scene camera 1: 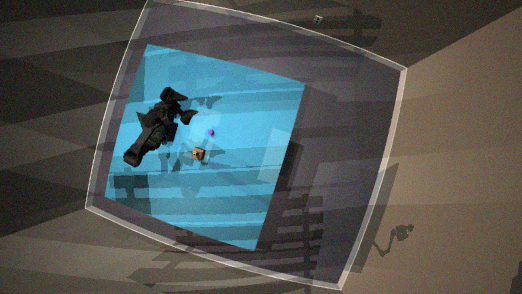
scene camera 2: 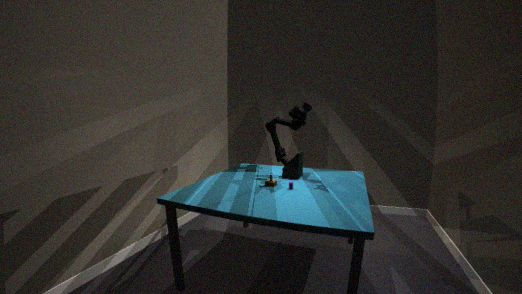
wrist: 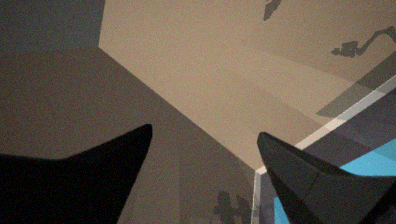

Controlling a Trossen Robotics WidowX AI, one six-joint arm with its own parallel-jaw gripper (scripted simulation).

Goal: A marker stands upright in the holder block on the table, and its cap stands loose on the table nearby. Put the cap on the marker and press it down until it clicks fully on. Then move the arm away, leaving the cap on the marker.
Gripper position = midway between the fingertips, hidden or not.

Observation:
The gripper (scene camera 1: pixel 192 105) is open, with nothing in its grasp.
The gripper is seen too in the wrist view (wrist: pixel 206 133).

